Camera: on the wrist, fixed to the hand. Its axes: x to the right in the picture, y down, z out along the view.
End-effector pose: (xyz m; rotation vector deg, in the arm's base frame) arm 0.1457 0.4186 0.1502 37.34 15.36 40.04
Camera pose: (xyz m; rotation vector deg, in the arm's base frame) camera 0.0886 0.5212 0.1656 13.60 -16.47 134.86
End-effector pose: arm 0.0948 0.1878 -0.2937 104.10 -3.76 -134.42
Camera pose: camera 0.1577 0.0910 -0.3203 56.22 -37.59 -48.11
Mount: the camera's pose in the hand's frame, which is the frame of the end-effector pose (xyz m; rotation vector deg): 0.0261 0.0984 -0.0606 -24.75 14.29 95.06
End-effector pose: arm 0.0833 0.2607 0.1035 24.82 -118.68 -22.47
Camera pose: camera 0.1082 0.3298 0.1965 -78.07 -80.71 13.70
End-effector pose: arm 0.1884 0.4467 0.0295 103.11 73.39 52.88
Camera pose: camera 0.1851 0.4577 0.1474 123.31 -37.64 116.74
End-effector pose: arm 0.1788 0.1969 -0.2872 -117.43 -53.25 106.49
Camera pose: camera 0.2662 0.1507 -0.3525 107.75 -27.33 -49.37
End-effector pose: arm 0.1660 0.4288 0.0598 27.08 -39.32 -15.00
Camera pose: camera 0.2331 0.5238 0.0822 -31.50 -32.29 67.50
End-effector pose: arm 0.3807 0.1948 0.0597 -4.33 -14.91 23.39
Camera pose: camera 0.3822 0.2941 -0.0049 -45.23 1.65 112.85
